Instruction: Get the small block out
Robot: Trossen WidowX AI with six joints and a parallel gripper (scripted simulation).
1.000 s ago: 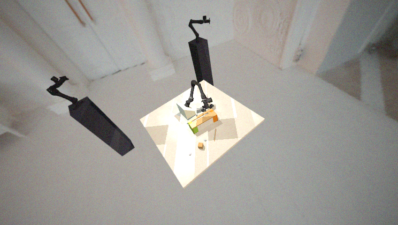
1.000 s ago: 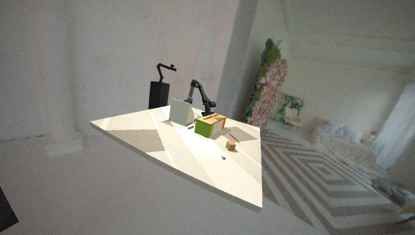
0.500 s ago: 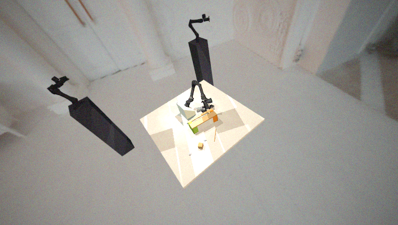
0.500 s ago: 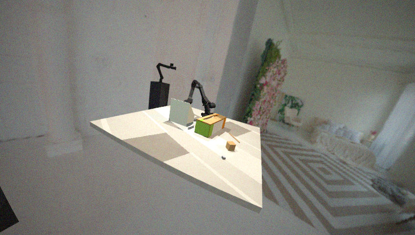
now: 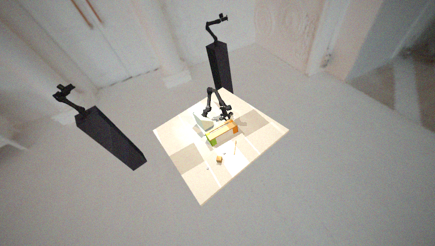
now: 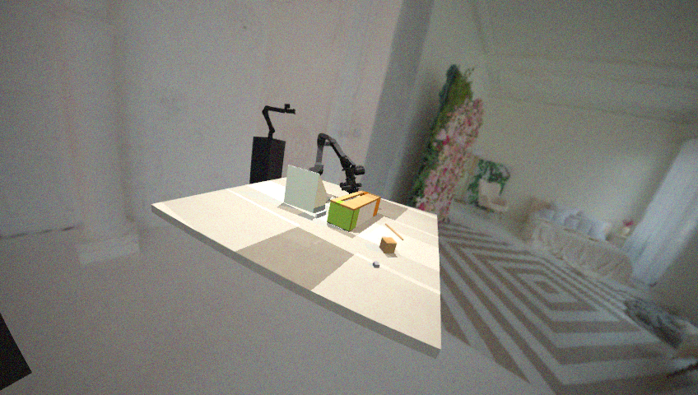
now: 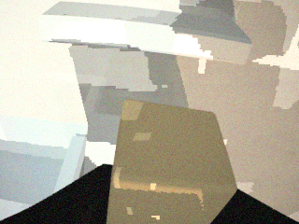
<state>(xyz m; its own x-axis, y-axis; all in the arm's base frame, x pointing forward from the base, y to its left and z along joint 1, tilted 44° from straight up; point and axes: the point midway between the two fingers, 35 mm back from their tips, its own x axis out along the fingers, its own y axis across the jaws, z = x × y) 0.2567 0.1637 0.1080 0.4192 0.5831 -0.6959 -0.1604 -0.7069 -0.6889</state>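
Now: the box 4 cm ahead of my gripper tip and 16 cm to the right of it. Round my gripper tip: tan block 1 cm behind, 1 cm above; then thin orange stick 32 cm ahead, 18 cm to the right, 6 cm below; then brown cube 33 cm ahead, 42 cm to the right, 3 cm below.
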